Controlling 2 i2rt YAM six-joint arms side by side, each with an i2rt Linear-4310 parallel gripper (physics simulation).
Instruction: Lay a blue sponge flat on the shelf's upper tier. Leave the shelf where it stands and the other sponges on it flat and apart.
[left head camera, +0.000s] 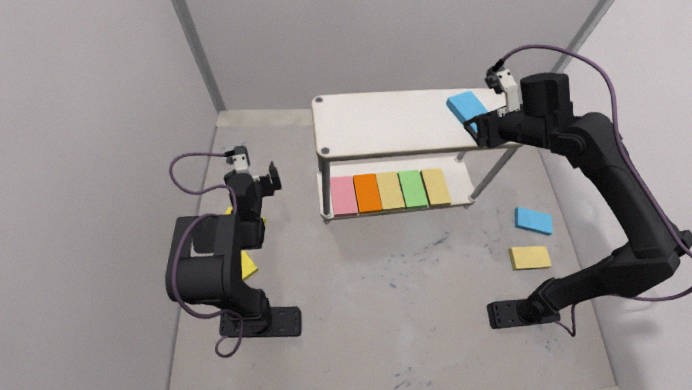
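Note:
The white shelf's upper tier (385, 122) bears a blue sponge (466, 105) at its right part. That sponge looks flat, turned at an angle to the shelf's edges, with its near end partly hidden by my right gripper (473, 130). The right gripper's fingers are partly open around that end; contact with the sponge is hard to see. A second blue sponge (533, 221) lies on the floor right of the shelf. My left gripper (275, 177) is open and empty, left of the shelf. Pink (344, 195), orange (367, 193), green (413, 188) and two tan sponges (390, 190) (436, 186) lie flat on the lower tier.
A tan sponge (531, 258) lies on the floor at the right, in front of the blue one. Yellow pieces (248, 266) lie partly hidden under the left arm. Shelf posts (326, 185) (494, 175) stand at the front corners. Walls enclose the sides and back.

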